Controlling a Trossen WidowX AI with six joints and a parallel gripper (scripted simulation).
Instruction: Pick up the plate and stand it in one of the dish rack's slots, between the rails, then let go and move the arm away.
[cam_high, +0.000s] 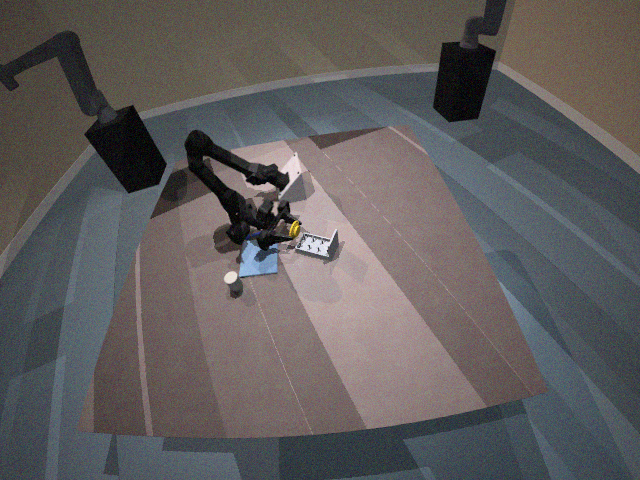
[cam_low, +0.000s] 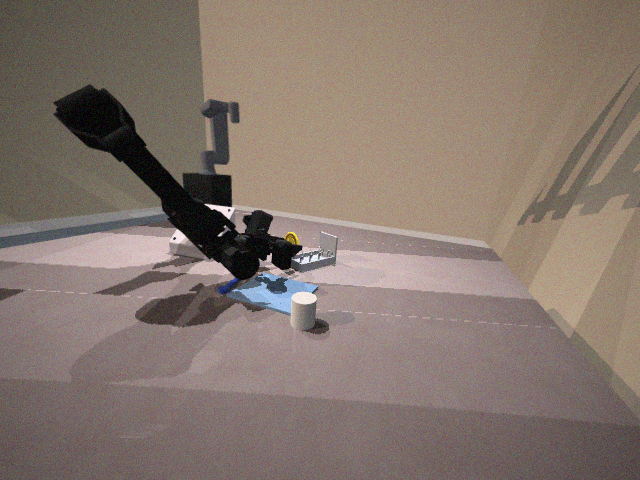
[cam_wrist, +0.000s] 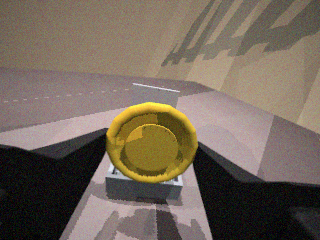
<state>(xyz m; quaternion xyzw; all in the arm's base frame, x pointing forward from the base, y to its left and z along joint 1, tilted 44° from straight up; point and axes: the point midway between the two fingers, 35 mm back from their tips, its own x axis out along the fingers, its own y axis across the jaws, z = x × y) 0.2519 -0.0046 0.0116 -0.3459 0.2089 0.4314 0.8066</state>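
Right now the grey dish rack is 30 mm ahead of my gripper tip, 50 mm to the left of it and 40 mm below it. The rest, counted from my gripper tip: yellow plate: 10 mm to the right; then small blue spoon: 90 mm behind, 170 mm to the right, 60 mm below; then cream cup: 110 mm ahead, 230 mm to the right, 40 mm below.
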